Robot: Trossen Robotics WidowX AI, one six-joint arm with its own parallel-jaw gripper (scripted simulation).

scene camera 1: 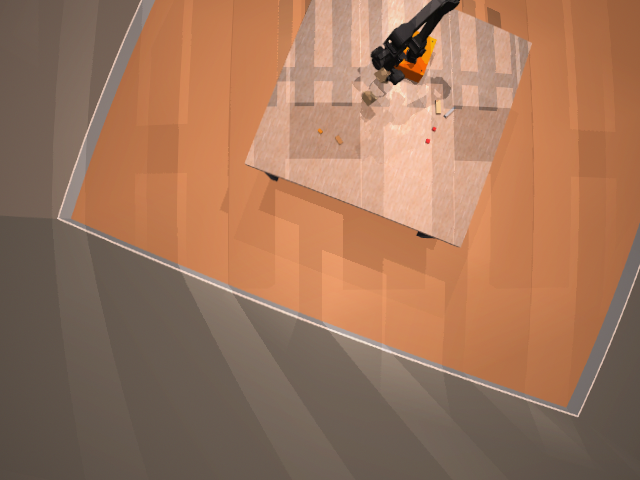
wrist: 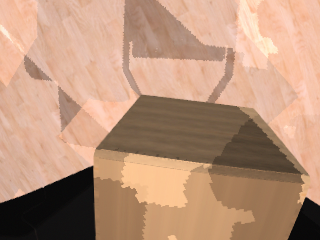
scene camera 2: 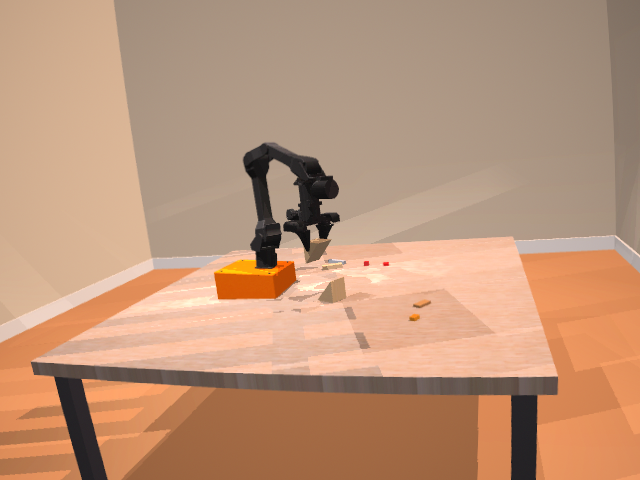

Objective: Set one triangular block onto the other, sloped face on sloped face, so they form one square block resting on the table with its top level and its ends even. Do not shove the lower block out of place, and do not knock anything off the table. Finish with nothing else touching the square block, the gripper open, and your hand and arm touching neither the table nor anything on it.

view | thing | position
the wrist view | my gripper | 192, 180
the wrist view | triangular block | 167, 161
